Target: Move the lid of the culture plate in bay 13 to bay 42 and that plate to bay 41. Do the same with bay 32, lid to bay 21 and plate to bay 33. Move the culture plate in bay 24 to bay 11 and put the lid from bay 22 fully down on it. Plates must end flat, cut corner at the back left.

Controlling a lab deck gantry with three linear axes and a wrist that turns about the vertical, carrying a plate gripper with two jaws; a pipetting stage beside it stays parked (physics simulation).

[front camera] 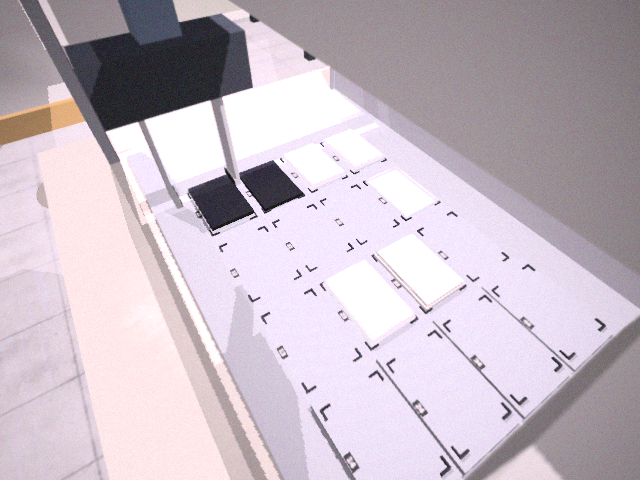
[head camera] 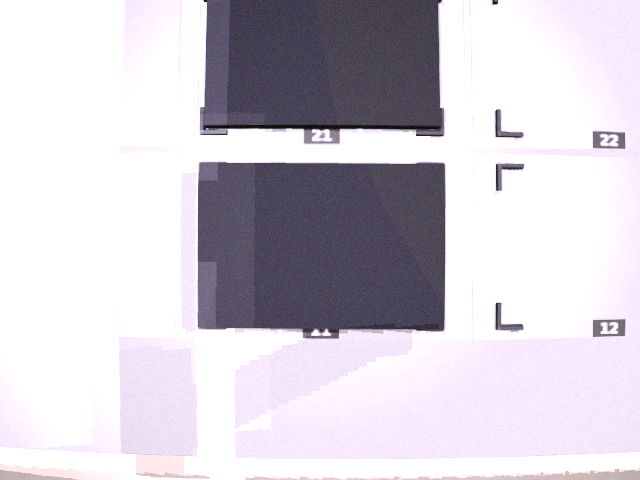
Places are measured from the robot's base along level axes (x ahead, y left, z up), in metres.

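Pixels of known places: gripper, fingertip midpoint: (front camera: 205,188); robot's base, link origin: (front camera: 189,195) (head camera: 205,323).
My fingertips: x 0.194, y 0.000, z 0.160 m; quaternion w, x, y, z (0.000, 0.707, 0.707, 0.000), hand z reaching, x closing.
For each thing: its top centre in the pictures, then the offset to it from my fingertips.
- white lid, top centre: (front camera: 401,189) 0.152 m down, 0.034 m ahead, 0.364 m left
- White labware, top centre: (front camera: 313,162) 0.146 m down, 0.130 m back, 0.257 m left
A dark lid (front camera: 222,204) (head camera: 330,248) lies over the plate in bay 11; a white sliver shows under its near edge in the front view. I cannot tell if it is fully down. Another dark lid (front camera: 271,184) (head camera: 320,62) lies in bay 21. A white lid (front camera: 402,192) lies in bay 42, a white plate (front camera: 354,148) in bay 41, and a white plate (front camera: 421,271) in bay 33. My gripper (front camera: 206,194) is open above bay 11, its jaws on either side of the dark lid. The jaws do not show in the head view. Cut corners are too faint to tell.
White labware (front camera: 313,165) sits in bay 31 beside bay 21. Another white plate (front camera: 369,302) sits in bay 23, next to bay 33. A clear side wall runs along the deck's right side. Black corner marks outline the bays.
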